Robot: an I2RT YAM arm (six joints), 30 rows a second.
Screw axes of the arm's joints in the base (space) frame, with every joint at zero. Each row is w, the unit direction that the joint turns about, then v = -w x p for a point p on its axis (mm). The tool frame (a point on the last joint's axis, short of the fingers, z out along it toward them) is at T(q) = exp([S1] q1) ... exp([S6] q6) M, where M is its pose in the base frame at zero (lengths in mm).
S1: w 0 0 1 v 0 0 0
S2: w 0 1 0 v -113.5 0 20
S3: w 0 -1 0 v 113.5 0 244
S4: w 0 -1 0 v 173.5 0 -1
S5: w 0 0 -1 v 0 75 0
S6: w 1 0 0 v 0 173.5 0
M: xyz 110.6 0 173.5 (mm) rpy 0 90 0 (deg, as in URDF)
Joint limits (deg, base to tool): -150..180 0..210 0..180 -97..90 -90..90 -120..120
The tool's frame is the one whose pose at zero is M.
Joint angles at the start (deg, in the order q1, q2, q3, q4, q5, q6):
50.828 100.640 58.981 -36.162 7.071 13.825
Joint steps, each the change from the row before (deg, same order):
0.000 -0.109 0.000 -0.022 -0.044 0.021
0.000 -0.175 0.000 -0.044 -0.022 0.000
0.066 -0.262 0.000 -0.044 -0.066 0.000
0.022 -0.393 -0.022 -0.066 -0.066 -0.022
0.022 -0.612 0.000 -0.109 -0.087 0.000
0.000 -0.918 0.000 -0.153 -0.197 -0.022
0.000 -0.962 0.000 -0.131 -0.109 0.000
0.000 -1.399 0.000 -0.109 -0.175 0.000
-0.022 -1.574 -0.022 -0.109 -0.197 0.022
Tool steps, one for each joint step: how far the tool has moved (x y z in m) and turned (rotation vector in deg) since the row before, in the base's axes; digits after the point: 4 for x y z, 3 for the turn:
-0.0001 -0.0001 0.0005 0.099 -0.020 -0.011
-0.0001 -0.0001 0.0009 0.115 -0.066 0.005
-0.0005 0.0001 0.0013 0.210 -0.088 0.080
-0.0004 -0.0003 0.0019 0.272 -0.144 0.058
-0.0005 -0.0004 0.0031 0.444 -0.251 0.042
-0.0007 -0.0007 0.0046 0.709 -0.336 0.068
-0.0007 -0.0008 0.0048 0.712 -0.442 0.027
-0.0011 -0.0011 0.0070 1.108 -0.682 0.047
-0.0013 -0.0015 0.0077 1.245 -0.760 0.015

